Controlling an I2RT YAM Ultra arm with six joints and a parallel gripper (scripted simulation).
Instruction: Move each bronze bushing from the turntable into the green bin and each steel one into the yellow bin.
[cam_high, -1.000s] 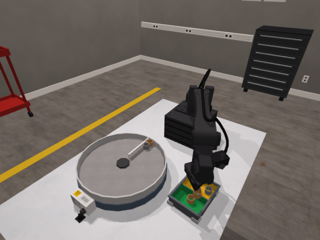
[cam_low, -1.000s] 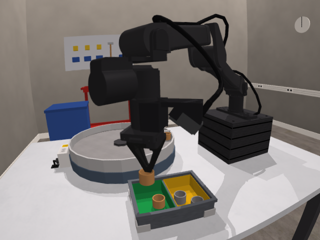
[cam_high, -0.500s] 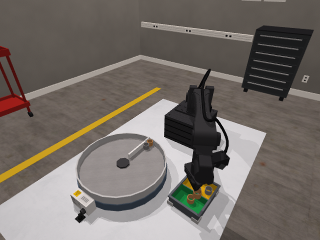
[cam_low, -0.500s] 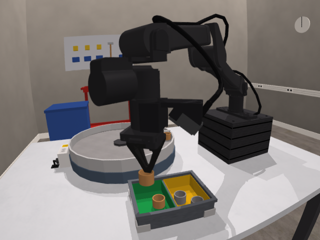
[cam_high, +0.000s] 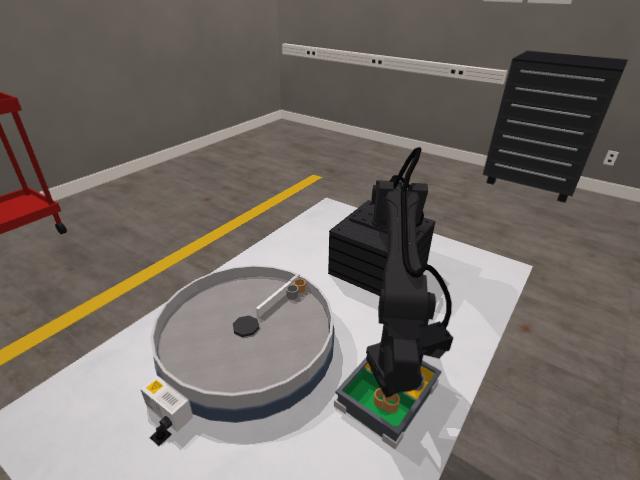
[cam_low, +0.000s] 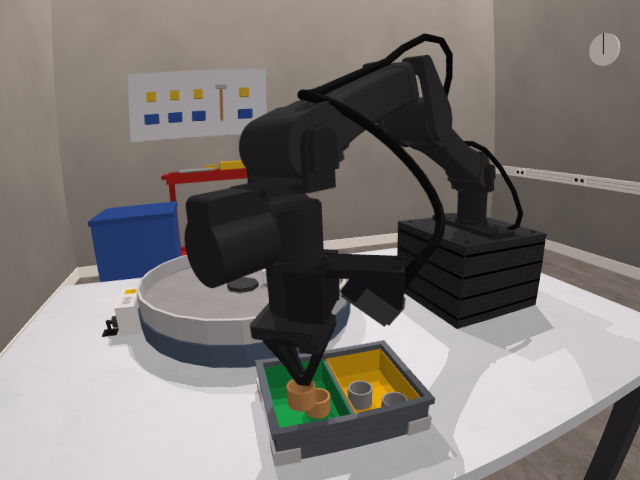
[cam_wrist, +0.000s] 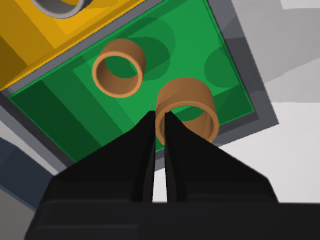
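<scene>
My gripper is now 6 cm above the green bin and 2 cm to the left of it. Round my hand: dark grey tray: 5 cm below, 5 cm behind, 2 cm to the right; turntable: 37 cm to the right, 3 cm below, 2 cm ahead; yellow bin: 9 cm behind, 6 cm below, 1 cm to the right.
</scene>
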